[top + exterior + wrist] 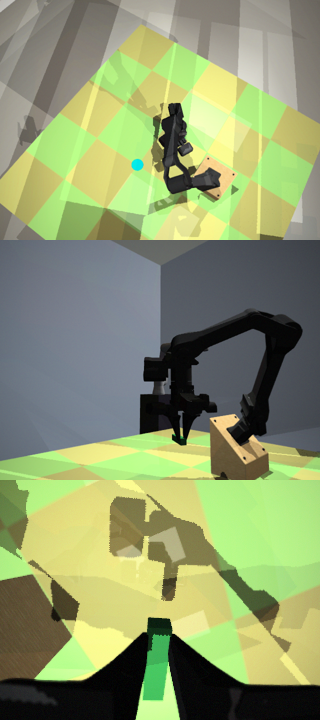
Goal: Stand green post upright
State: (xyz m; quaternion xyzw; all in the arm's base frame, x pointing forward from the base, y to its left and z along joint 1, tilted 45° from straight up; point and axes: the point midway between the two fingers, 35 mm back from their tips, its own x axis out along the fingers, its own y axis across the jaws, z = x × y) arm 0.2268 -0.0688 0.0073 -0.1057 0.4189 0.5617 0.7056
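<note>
The green post lies 1 cm behind my gripper tip and 2 cm to the right of it.
</note>
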